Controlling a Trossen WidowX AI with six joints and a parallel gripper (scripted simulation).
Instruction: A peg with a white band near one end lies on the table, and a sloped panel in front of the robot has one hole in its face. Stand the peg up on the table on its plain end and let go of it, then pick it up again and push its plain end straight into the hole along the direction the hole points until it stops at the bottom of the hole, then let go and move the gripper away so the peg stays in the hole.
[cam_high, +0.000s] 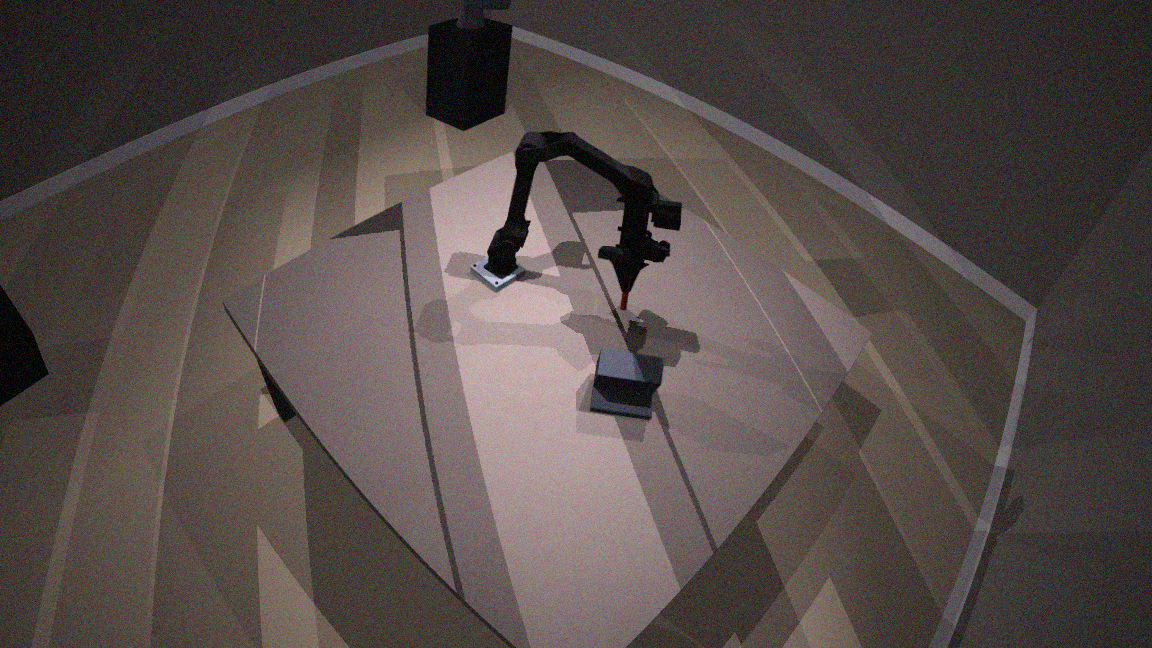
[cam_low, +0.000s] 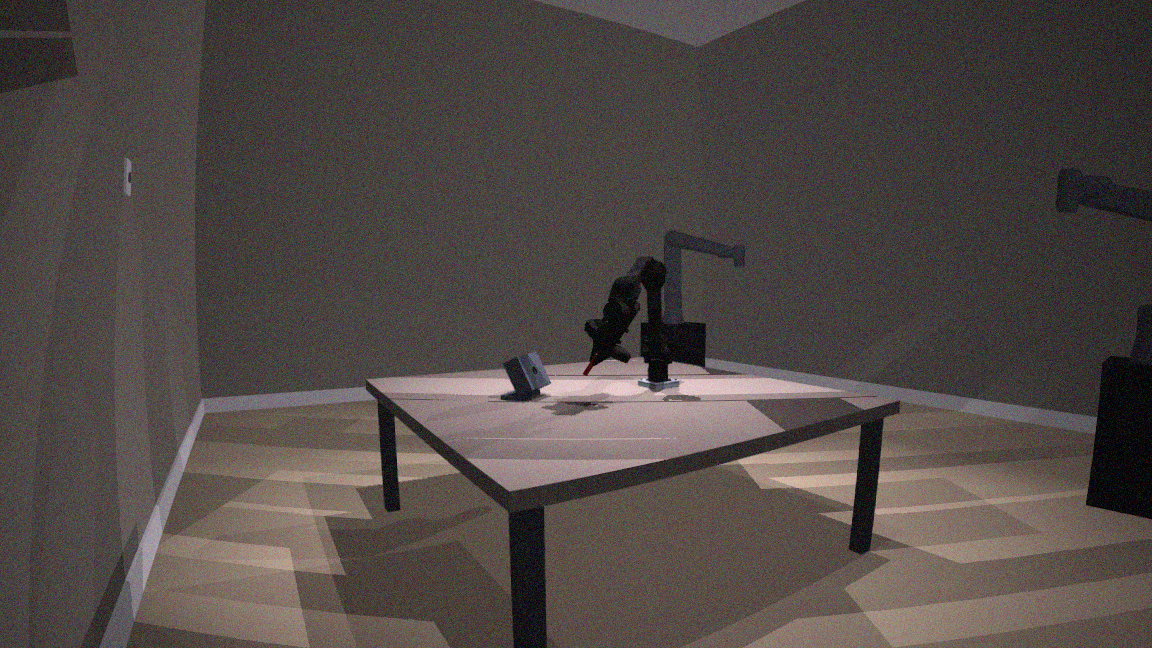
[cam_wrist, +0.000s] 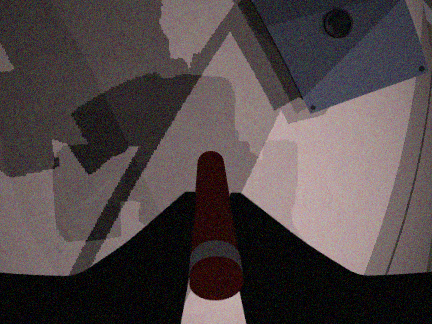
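The sloped panel is 16 cm to the right of my gripper tip, 12 cm ahead of it and 4 cm below it. Round my gripper tip: red peg 1 cm to the left, 1 cm behind, 1 cm above.
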